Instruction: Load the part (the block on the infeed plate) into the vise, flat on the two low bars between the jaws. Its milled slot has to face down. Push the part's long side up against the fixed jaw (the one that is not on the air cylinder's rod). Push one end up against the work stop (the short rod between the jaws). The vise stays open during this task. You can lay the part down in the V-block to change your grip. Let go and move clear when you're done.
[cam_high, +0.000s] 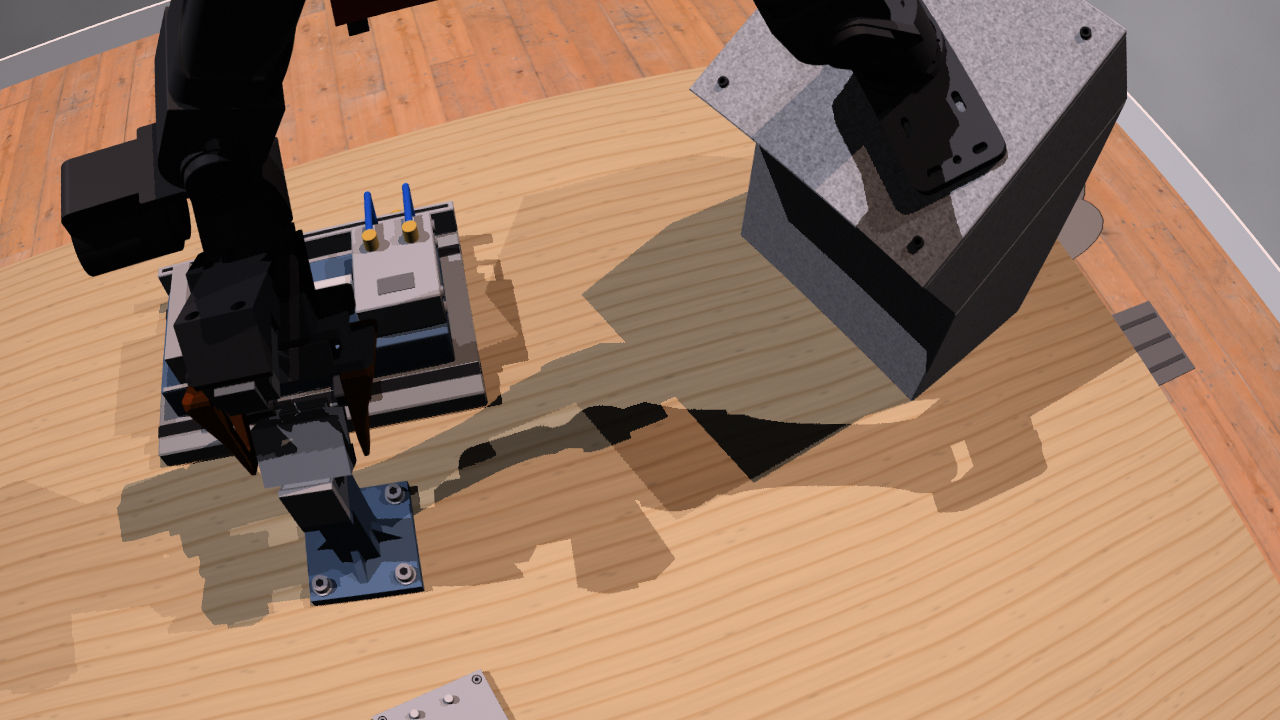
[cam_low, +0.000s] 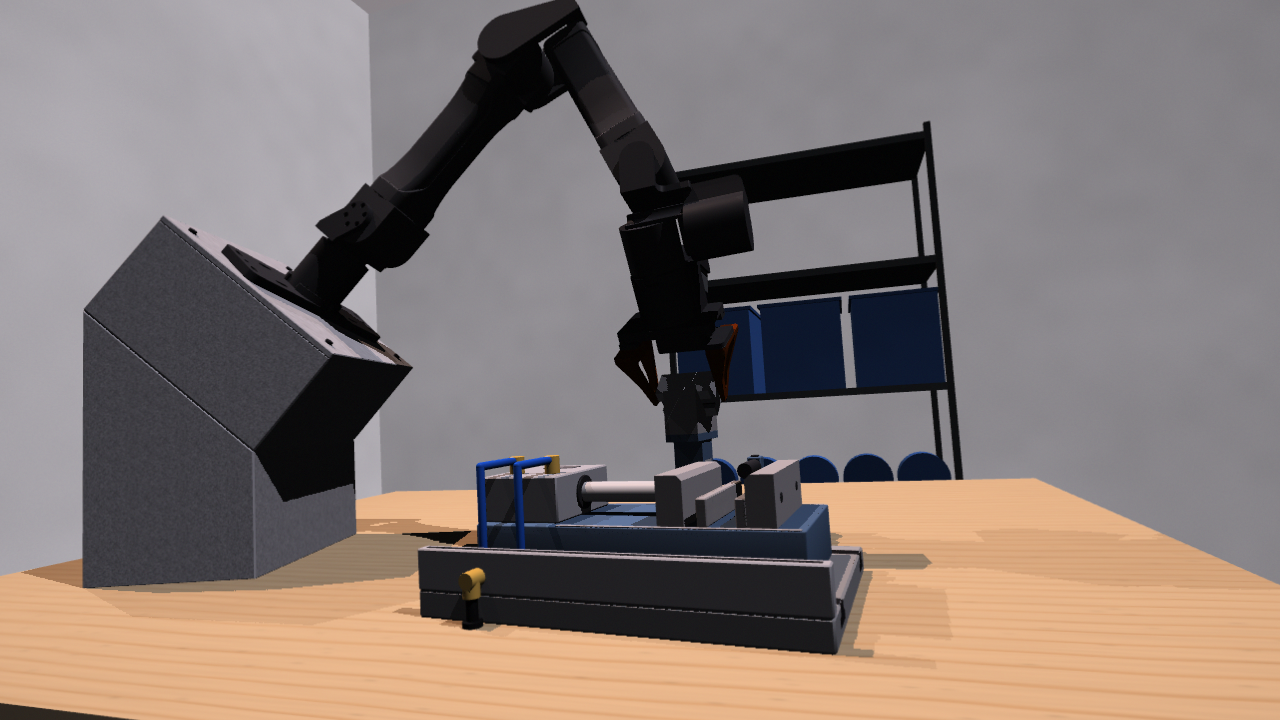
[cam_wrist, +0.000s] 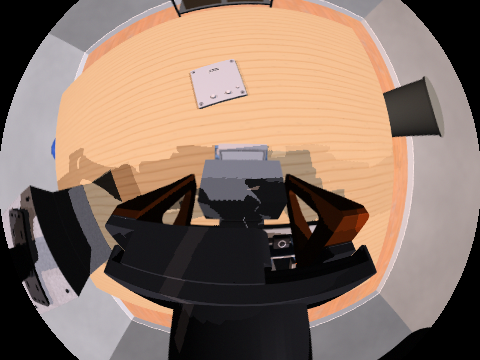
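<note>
My hand is 1 cm to the left of the grey part. From my hand the other things lie so: moving jaw (18 cm to the right, 9 cm ahead, 8 cm below); cylinder rod (19 cm to the right, 8 cm below, 4 cm ahead); work stop rod (13 cm to the right, 12 cm ahead, 7 cm below).
</note>
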